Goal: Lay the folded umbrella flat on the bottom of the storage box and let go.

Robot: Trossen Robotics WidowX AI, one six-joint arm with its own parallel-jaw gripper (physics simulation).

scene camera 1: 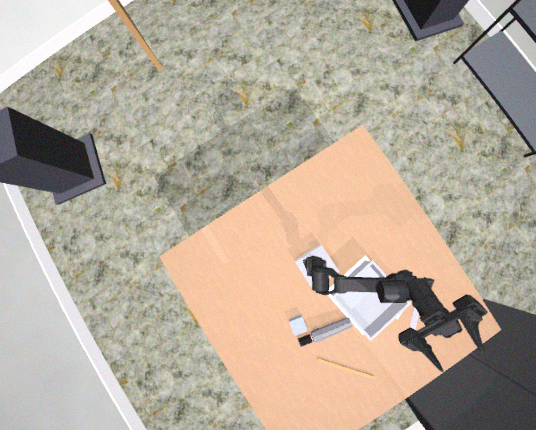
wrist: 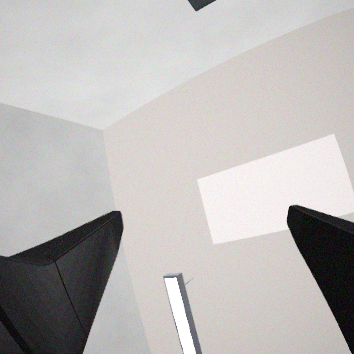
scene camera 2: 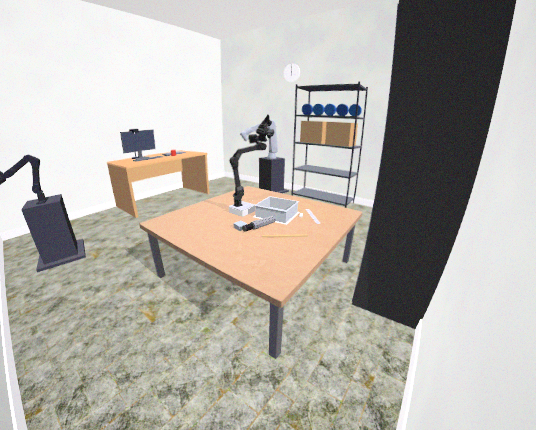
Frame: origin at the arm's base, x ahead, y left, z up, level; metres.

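Where they show: gripper, fingertip midpoint: [scene camera 1: 462,362] [wrist: 206,217] [scene camera 2: 266,117]; arm's base at its link origin: [scene camera 1: 310,264] [scene camera 2: 237,205].
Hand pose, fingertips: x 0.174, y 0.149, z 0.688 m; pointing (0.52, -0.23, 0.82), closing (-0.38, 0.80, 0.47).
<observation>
Things, the pixels of their top centre, and the offset from my fingertips. Level surfaces: height alone.
- grey ribbed cylinder with a black handle, top centre: [scene camera 1: 326,334] [scene camera 2: 259,219] 0.168 m ahead, 0.204 m right, 0.686 m down
- table at its surface level: 0.745 m down
- light blue block at its top centre: [scene camera 1: 298,326] [scene camera 2: 240,223] 0.091 m ahead, 0.316 m right, 0.709 m down
- thin yellow stick at its top centre: [scene camera 1: 346,369] [scene camera 2: 285,235] 0.387 m ahead, 0.171 m right, 0.733 m down
- white strip at its top centre: [scene camera 1: 414,318] [scene camera 2: 312,215] 0.288 m ahead, 0.249 m left, 0.743 m down
The folded umbrella, a grey ribbed cylinder with a black handle [scene camera 1: 331,330] [scene camera 2: 263,223], lies on the table outside the storage box. Its grey end is close to the box wall; whether they touch, I cannot tell. The pale grey, open-topped storage box [scene camera 1: 356,300] [scene camera 2: 280,213] stands upright on the table, partly hidden by the arm in scene camera 1. My gripper [scene camera 1: 462,360] [scene camera 2: 268,118] [wrist: 206,217] is open and empty, raised high above the table and well away from the umbrella. In the wrist view its fingers stand wide apart, pointing towards the upper walls and ceiling.
On the table [scene camera 1: 225,300] [scene camera 2: 210,240] are a light blue block [scene camera 1: 298,325] [scene camera 2: 240,225] by the umbrella's handle, a thin yellow stick [scene camera 1: 345,367] [scene camera 2: 285,235], and a white strip [scene camera 1: 414,318] [scene camera 2: 313,216] beside the box. The arm's white base [scene camera 2: 241,210] stands beside the box.
</observation>
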